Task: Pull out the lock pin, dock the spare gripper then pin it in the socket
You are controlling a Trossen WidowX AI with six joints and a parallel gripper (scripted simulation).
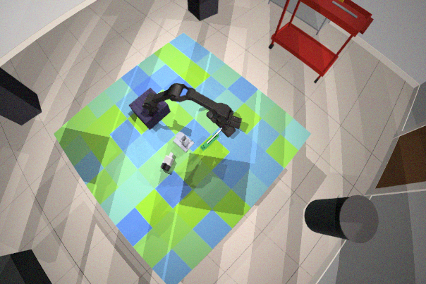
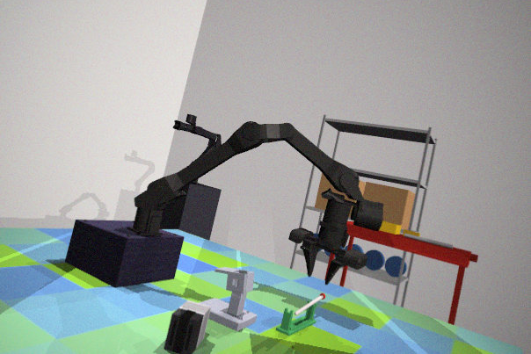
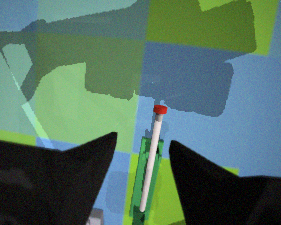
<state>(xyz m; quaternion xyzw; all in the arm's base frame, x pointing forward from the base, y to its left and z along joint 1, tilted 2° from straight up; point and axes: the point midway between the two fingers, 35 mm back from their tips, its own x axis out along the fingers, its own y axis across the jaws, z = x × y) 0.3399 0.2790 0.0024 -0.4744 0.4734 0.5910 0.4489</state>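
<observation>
The green cradle is 3 cm ahead of my gripper tip, 9 cm to the right of it and 6 cm below it. From my gripper tip the other things lie so: spare gripper 1 cm behind, 38 cm to the right, 6 cm below; then grey mount 6 cm behind, 23 cm to the right, 4 cm below.
</observation>
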